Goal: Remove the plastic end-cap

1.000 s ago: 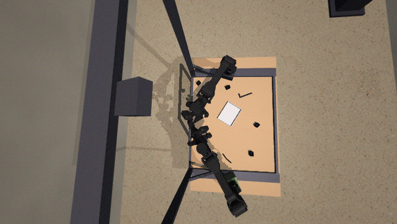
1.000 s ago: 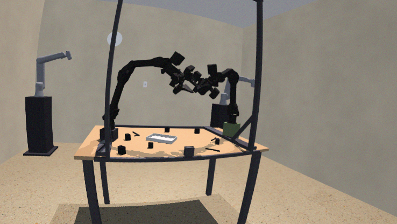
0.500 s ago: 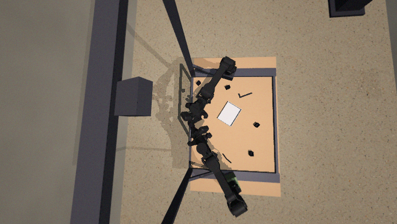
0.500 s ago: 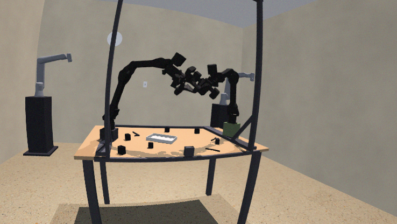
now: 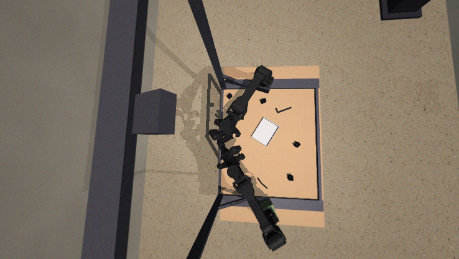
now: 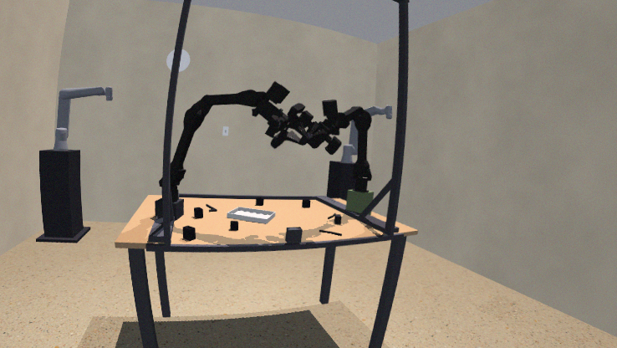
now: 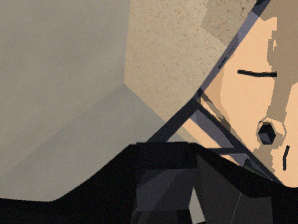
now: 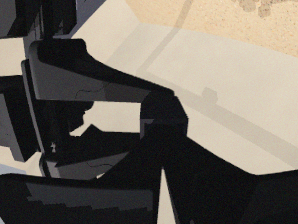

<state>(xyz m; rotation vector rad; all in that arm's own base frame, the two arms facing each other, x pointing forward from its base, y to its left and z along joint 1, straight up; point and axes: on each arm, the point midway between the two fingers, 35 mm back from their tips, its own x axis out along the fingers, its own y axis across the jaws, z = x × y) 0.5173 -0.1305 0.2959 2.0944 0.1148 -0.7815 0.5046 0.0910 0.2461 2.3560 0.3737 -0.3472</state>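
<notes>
My left gripper is now 36 cm above the metal parts tray, 29 cm short of it and 8 cm to the right of it. Round my left hand: plastic end-cap: 3 cm to the right, 1 cm below.
</notes>
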